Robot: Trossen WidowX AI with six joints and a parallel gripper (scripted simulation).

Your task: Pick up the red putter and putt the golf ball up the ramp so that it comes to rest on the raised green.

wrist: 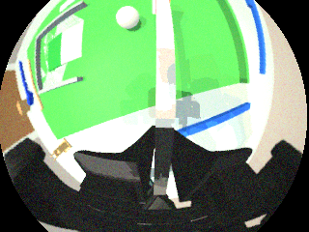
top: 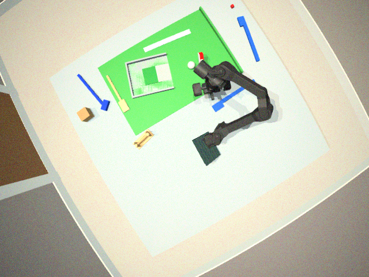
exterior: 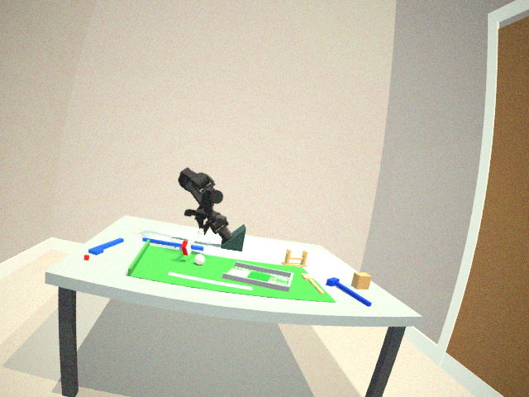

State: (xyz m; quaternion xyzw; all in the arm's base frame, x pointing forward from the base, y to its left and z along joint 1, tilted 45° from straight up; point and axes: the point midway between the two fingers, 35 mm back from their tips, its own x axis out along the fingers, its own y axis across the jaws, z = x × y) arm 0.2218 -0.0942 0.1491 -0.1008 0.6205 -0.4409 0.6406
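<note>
The red putter is 8 cm ahead of my gripper tip and 4 cm to the right of it. From my gripper tip the other things lie so: white strip 41 cm ahead, 8 cm below, 2 cm to the right; then green mat 26 cm ahead, 9 cm below, 8 cm to the left; then white golf ball 19 cm ahead, 7 cm below, 3 cm to the right.
</note>
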